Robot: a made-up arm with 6 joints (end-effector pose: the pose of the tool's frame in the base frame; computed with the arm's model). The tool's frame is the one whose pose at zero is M.
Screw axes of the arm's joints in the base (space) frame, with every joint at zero. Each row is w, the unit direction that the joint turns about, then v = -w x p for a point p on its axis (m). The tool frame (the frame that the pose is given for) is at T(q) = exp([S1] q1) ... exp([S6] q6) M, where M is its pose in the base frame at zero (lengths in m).
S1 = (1, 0, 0, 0, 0.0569, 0)
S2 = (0, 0, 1, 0.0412, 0.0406, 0)
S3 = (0, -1, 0, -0.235, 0, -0.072)
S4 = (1, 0, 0, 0, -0.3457, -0.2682)
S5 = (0, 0, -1, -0.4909, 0.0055, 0)
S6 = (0, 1, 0, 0.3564, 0, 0.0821)
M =
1 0 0 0.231
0 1 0 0.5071
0 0 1 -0.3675
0 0 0 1
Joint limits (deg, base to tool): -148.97..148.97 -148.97..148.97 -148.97..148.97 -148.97..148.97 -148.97..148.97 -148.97..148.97
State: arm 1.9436 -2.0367 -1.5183 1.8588 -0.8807 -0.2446
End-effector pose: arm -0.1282 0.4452 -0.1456 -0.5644 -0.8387 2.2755
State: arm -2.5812 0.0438 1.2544 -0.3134 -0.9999 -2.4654
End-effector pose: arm 0.1043 -0.6400 0.1415 0.6641 0.6163 2.7615
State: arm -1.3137 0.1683 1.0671 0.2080 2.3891 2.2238
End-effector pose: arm 0.1310 -0.2608 -0.5813 1.2259 0.7920 -0.2560
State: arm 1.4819 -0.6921 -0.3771 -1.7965 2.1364 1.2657
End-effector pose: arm -0.0584 0.4391 0.1364 0.4040 1.0690 -1.8894
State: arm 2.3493 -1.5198 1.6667 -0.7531 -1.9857 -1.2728
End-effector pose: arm 0.5375 0.4973 0.1248 1.0103 -0.6308 0.0263
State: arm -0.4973 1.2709 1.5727 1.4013 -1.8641 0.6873
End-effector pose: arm -0.4714 -0.1854 -0.3292 -0.3603 1.6747 -2.1813
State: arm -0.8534 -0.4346 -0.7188 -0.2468 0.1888 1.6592
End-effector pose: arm 0.0350 -0.0940 -0.6334 -0.0542 1.8895 -1.4733
